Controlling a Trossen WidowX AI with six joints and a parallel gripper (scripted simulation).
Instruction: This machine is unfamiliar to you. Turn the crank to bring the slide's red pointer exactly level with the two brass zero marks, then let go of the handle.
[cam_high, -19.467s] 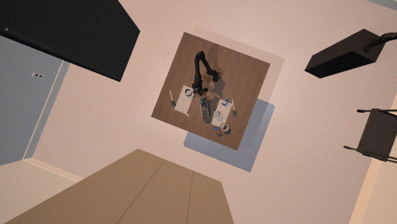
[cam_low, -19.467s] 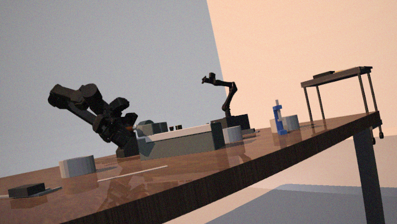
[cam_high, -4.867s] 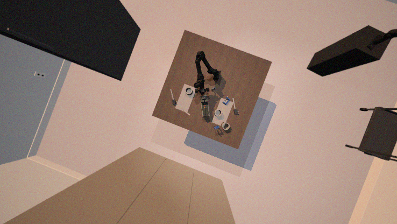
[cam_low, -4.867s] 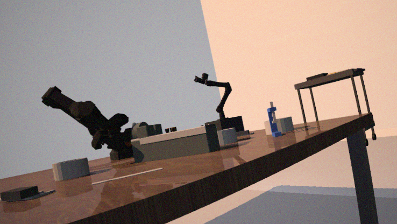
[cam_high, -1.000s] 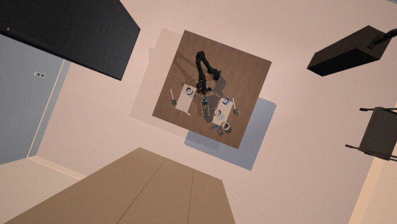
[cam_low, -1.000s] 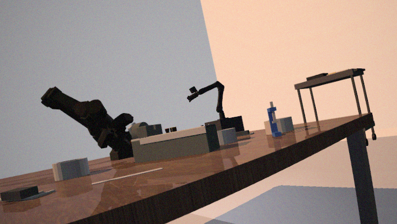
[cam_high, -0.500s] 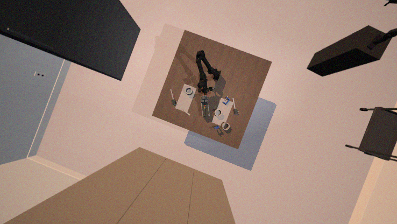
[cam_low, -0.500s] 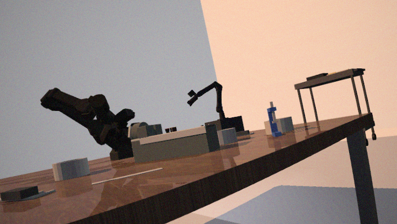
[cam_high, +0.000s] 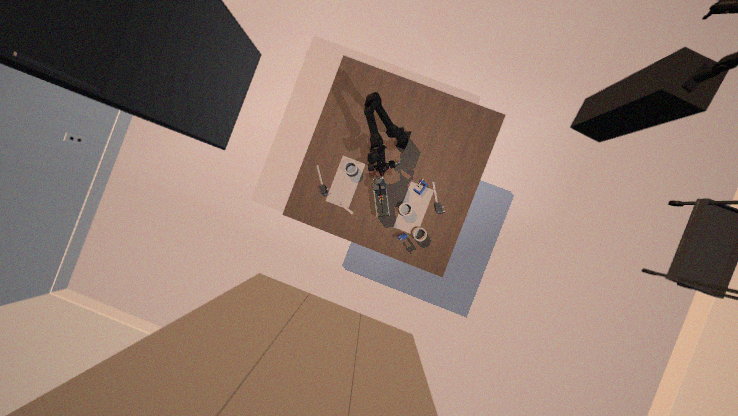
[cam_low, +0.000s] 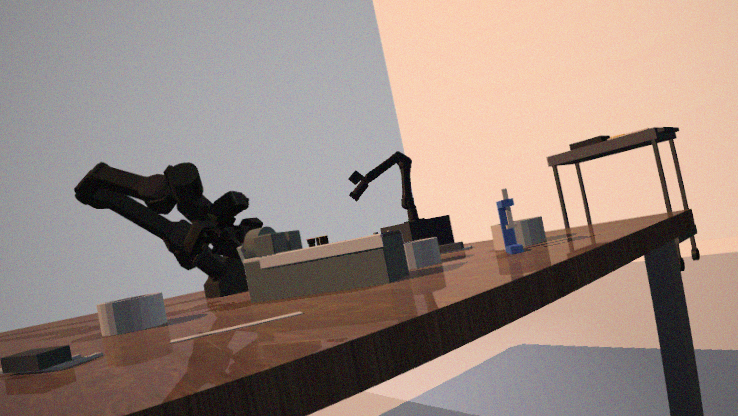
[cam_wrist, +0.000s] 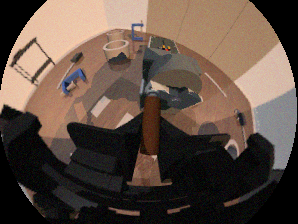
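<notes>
Right now my gripper tip is 130 mm short of the red pointer, 60 mm to the right of it and 10 mm below it. From my gripper tip the other things lie so: crank handle: 10 mm behind, 10 mm to the right, 30 mm above; thin white rod: 330 mm ahead, 140 mm to the right, 70 mm below.
</notes>
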